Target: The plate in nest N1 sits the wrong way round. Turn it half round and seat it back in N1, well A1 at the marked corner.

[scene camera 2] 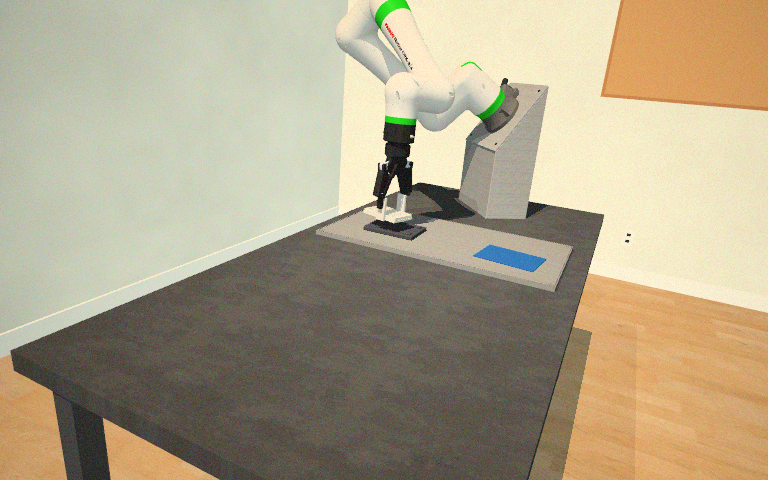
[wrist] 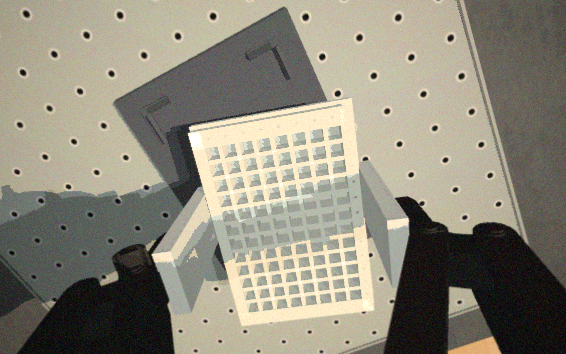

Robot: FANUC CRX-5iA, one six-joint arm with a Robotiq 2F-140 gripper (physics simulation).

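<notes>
The cream well plate [scene camera 2: 400, 217] [wrist: 285, 218] is held level, with its grid of square wells facing up. My gripper [scene camera 2: 393, 208] [wrist: 286, 197] is shut on it, with one pale finger pad at each long side. The dark grey nest [scene camera 2: 417, 232] [wrist: 215, 90] lies below, and scene camera 2 shows a gap between plate and nest. In the wrist view the plate is turned at an angle to the nest and covers much of it. Two raised corner brackets of the nest show beyond the plate. The nest's corner mark and well A1's lettering cannot be made out.
The nest stands on a light perforated board [scene camera 2: 453, 242] [wrist: 425, 120] on the dark table [scene camera 2: 317, 339]. A flat blue rectangle [scene camera 2: 509, 258] lies towards the board's right end. The robot's grey pedestal [scene camera 2: 509, 181] stands behind the board.
</notes>
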